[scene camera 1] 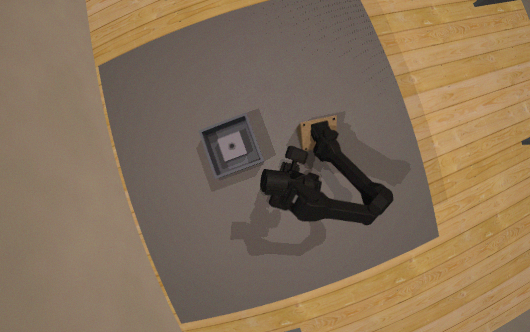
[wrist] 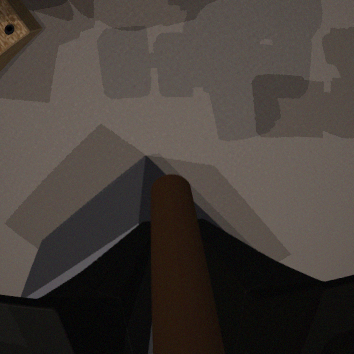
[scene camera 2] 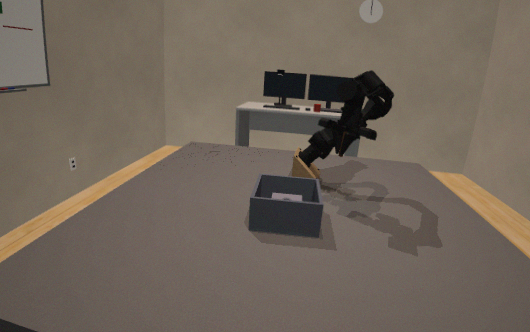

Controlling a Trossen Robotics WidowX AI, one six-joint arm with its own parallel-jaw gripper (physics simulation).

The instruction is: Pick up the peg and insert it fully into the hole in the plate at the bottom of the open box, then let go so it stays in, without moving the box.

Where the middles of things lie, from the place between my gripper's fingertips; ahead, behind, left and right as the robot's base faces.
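Labels:
With the grey-blue box point(scene camera 2: 301, 218) as my reference, I find my hand 130 mm above it, 140 mm short of it and 140 mm to the left of it.

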